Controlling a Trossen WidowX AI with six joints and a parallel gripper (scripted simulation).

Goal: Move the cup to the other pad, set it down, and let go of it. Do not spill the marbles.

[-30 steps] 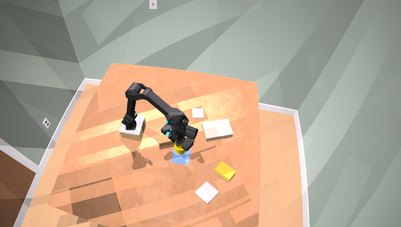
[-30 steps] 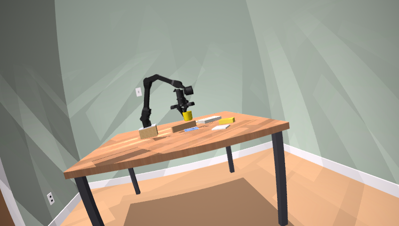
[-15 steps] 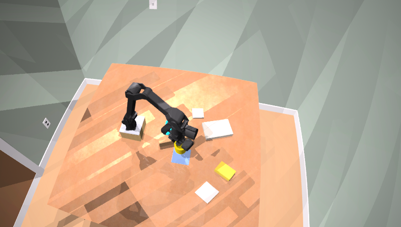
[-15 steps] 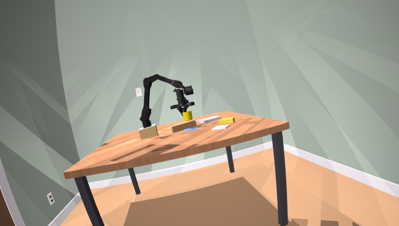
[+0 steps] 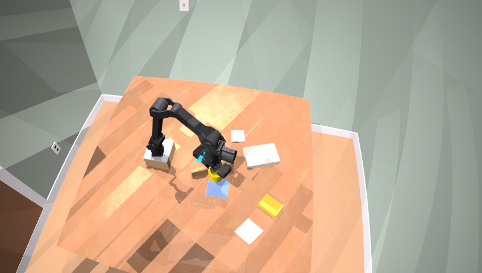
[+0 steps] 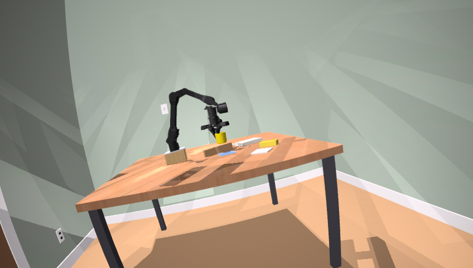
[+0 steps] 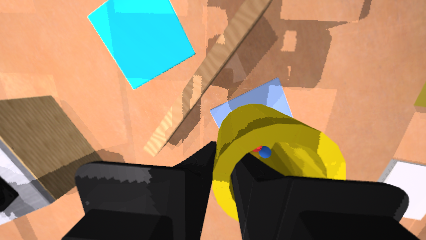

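My gripper tip is 150 mm to the right of the cyan pad, 110 mm above it and 20 mm past it. Round my gripper tip: wooden bar: 90 mm below, 50 mm to the left; then small white tile: 280 mm to the left, 150 mm ahead, 100 mm below; then yellow cup: 20 mm to the right, 20 mm ahead.
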